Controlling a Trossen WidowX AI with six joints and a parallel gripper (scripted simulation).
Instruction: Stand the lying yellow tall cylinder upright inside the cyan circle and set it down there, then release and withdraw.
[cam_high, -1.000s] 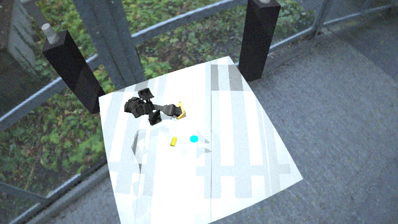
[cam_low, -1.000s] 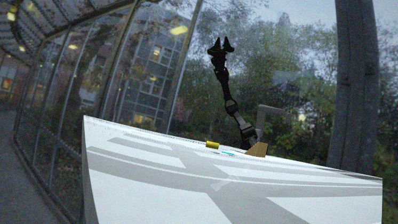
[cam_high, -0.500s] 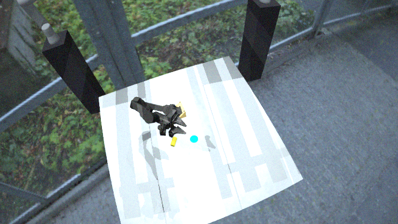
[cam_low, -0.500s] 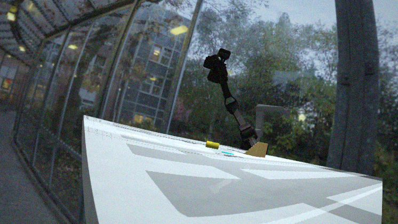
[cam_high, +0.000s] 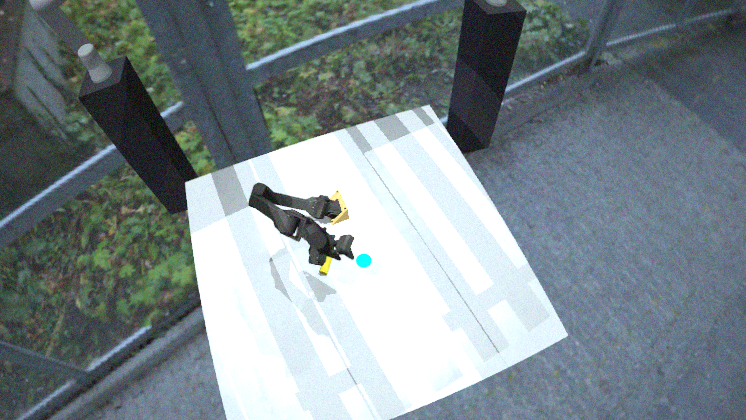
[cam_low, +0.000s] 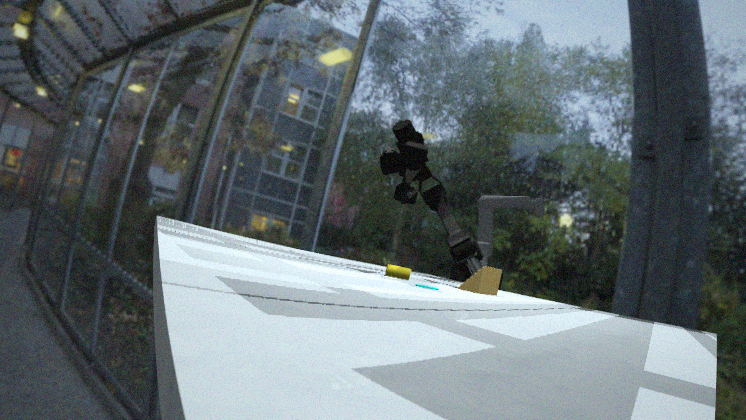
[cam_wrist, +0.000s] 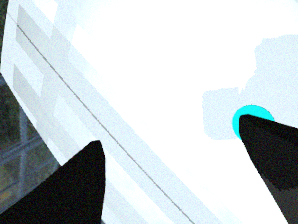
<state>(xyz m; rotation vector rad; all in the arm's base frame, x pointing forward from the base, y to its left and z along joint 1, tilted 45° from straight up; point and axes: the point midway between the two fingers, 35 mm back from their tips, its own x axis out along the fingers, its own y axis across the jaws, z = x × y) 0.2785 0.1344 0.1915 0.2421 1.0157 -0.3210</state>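
Right now the yellow tall cylinder is 9 cm behind my gripper tip, 8 cm to the right of it and 20 cm below it. Also, from my gripper tip: cyan circle (7 cm behind, 7 cm to the left, 21 cm below).
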